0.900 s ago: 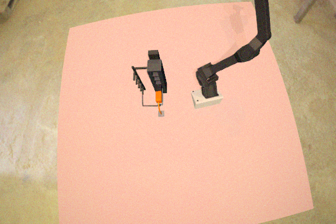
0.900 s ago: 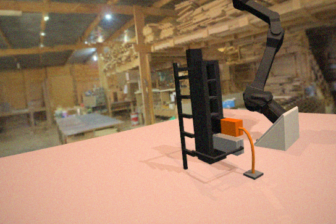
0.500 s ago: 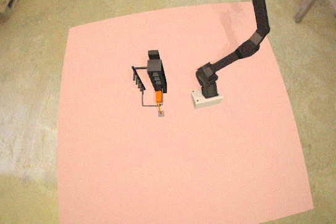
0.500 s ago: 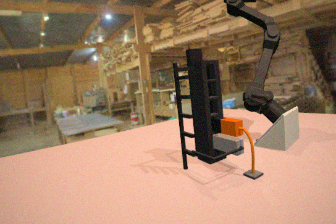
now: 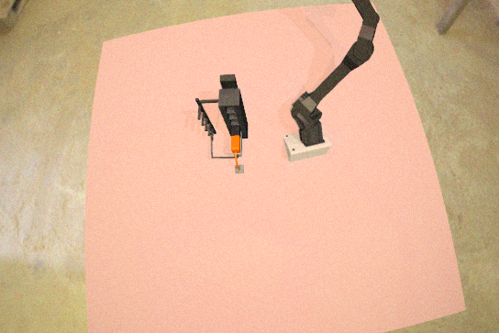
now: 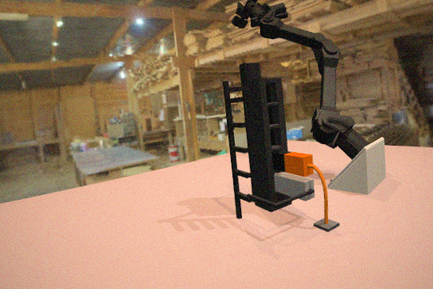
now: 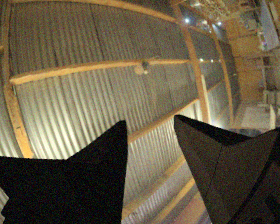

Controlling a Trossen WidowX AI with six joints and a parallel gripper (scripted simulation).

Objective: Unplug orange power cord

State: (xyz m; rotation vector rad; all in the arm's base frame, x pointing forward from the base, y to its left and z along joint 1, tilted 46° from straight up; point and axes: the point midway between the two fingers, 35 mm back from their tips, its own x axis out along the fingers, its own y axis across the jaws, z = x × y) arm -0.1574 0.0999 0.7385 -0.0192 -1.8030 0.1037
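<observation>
Right now the orange plug is 56 cm below my gripper tip, 43 cm to the left of it and 42 cm ahead of it. From my gripper tip the other things lie so: grey pad 67 cm below, 51 cm to the left, 43 cm ahead.
</observation>
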